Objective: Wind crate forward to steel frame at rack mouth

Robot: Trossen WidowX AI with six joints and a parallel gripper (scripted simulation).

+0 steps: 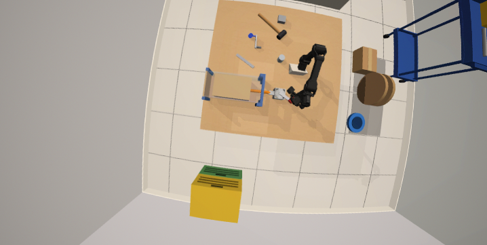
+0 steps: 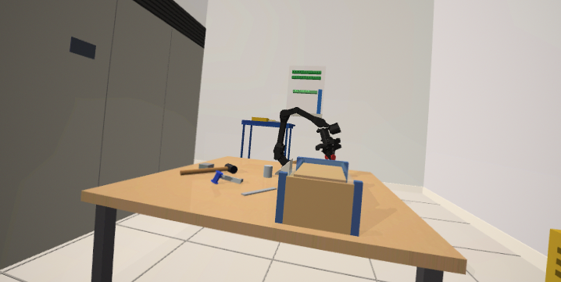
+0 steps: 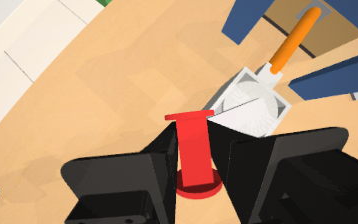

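My gripper tip is now 240 mm short of the blue steel frame, 40 mm to the left of it and 30 mm above it. Also, from my gripper tip: red grip 10 mm behind, 10 mm to the right; then hand winch 70 mm ahead, 60 mm to the right, 100 mm below; then red-knobbed crank handle 20 mm ahead, 30 mm to the right, 30 mm below.
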